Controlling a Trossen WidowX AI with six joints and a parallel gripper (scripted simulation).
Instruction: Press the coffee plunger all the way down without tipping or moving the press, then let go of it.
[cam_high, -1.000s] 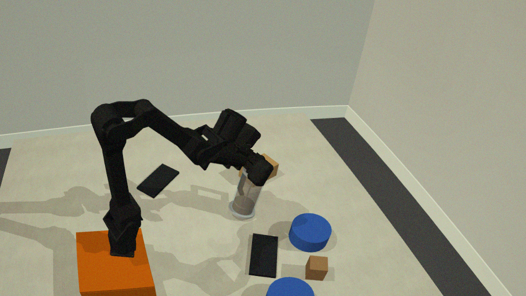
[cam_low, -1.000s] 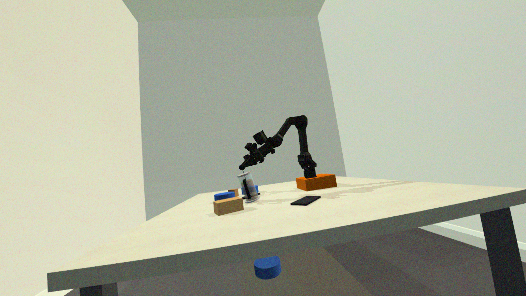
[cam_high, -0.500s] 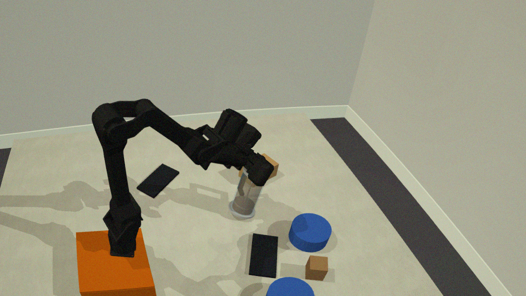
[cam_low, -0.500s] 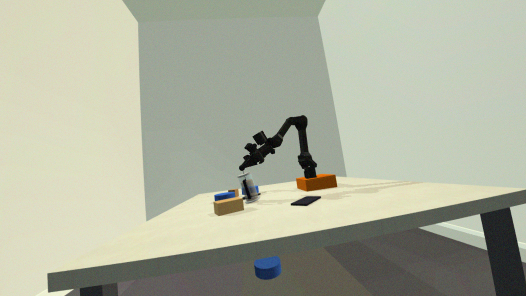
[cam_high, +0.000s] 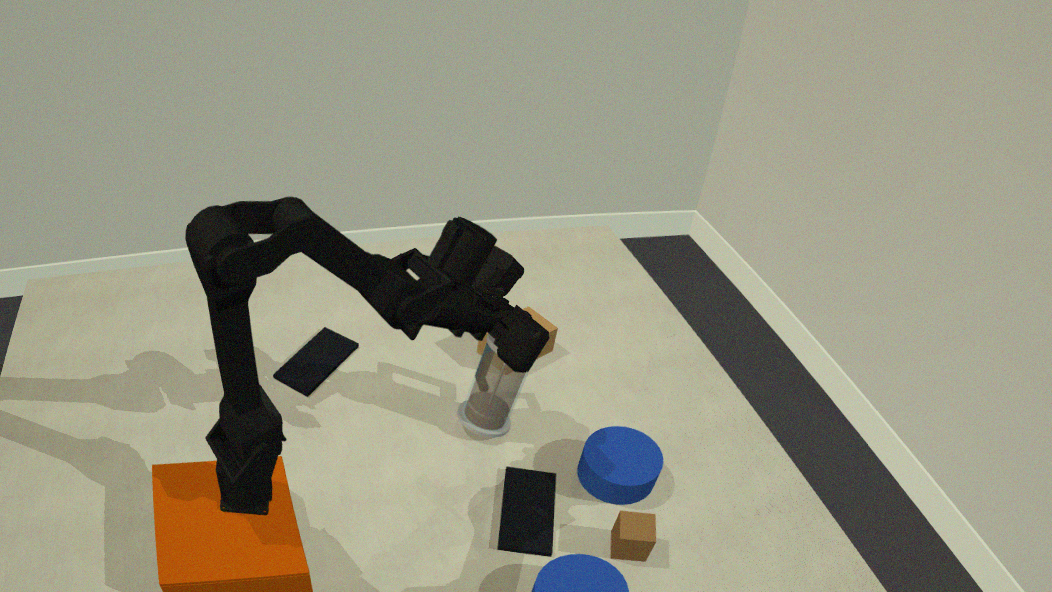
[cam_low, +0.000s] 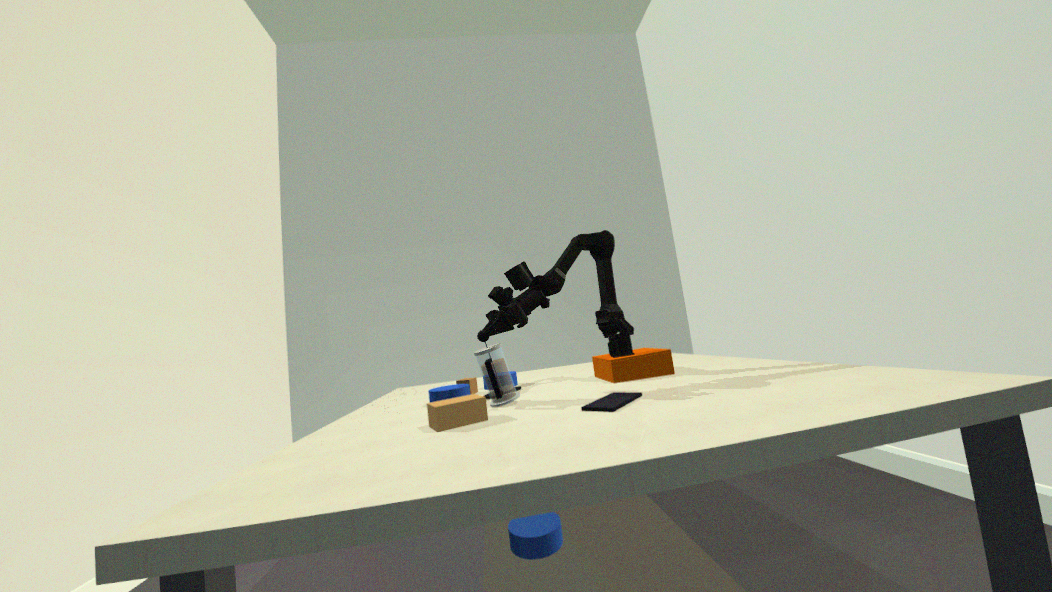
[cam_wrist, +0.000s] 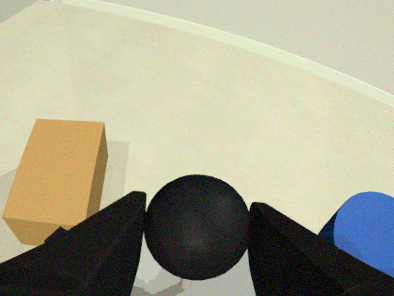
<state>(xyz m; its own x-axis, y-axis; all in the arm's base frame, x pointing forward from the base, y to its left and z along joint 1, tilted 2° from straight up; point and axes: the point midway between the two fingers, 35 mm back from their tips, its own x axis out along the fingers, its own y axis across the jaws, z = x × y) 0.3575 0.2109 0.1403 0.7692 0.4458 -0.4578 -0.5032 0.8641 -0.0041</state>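
Right now the coffee press is 9 cm below my gripper tip and 2 cm behind it. Also, from my gripper tip: tan box (16 cm below, 15 cm to the left, 4 cm ahead); then small tan cube (27 cm to the right, 16 cm below, 13 cm ahead).
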